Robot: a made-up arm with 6 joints. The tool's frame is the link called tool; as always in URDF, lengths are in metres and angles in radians.
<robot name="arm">
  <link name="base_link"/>
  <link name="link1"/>
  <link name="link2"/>
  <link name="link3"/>
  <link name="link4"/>
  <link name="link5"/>
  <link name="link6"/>
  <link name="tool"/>
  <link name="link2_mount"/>
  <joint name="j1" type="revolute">
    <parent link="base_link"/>
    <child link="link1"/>
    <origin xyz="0 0 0.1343"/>
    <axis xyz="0 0 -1"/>
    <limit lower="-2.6" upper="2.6"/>
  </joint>
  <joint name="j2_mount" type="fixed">
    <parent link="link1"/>
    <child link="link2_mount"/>
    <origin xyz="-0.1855 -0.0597 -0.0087"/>
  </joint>
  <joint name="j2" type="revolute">
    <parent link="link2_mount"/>
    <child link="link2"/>
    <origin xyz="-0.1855 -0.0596 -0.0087"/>
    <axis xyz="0 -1 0"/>
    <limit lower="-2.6" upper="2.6"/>
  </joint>
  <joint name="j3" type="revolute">
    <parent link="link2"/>
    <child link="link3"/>
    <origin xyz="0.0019 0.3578 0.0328"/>
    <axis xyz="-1 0 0"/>
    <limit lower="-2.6" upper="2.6"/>
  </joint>
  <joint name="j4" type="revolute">
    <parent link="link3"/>
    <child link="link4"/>
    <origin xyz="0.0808 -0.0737 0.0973"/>
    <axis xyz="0 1 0"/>
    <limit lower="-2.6" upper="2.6"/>
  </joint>
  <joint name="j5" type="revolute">
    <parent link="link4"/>
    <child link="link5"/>
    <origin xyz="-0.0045 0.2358 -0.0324"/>
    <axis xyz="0 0 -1"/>
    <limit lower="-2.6" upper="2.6"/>
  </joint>
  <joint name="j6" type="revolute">
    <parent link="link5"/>
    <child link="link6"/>
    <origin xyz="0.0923 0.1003 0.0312"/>
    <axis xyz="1 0 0"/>
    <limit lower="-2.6" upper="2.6"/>
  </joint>
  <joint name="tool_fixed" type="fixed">
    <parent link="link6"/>
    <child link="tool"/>
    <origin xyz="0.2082 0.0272 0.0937"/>
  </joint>
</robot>
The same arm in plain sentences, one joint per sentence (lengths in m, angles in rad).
The arm has six revolute joints in a row. What follows holds with every joint at zero, and every direction is one of the base frame's.
Joint 1 is mounted 0.1343 m along +z from the base frame's origin and turns about -z, from -2.6 to 2.6 rad.
Joint 2 is mounted 0.371 m along -x and 0.1193 m along -y and 0.0174 m along -z from joint 1 and turns about -y, from -2.6 to 2.6 rad.
Joint 3 is mounted 0.0019 m along +x and 0.3578 m along +y and 0.0328 m along +z from joint 2 and turns about -x, from -2.6 to 2.6 rad.
Joint 4 is mounted 0.0808 m along +x and 0.0737 m along -y and 0.0973 m along +z from joint 3 and turns about +y, from -2.6 to 2.6 rad.
Joint 5 is mounted 0.0045 m along -x and 0.2358 m along +y and 0.0324 m along -z from joint 4 and turns about -z, from -2.6 to 2.6 rad.
Joint 6 is mounted 0.0923 m along +x and 0.1003 m along +y and 0.0312 m along +z from joint 5 and turns about +x, from -2.6 to 2.6 rad.
The tool frame, which is the frame that the pose is given for, is mounted 0.2082 m along +x and 0.0272 m along +y and 0.0937 m along +z from joint 6; its axes are parallel to the base frame's.

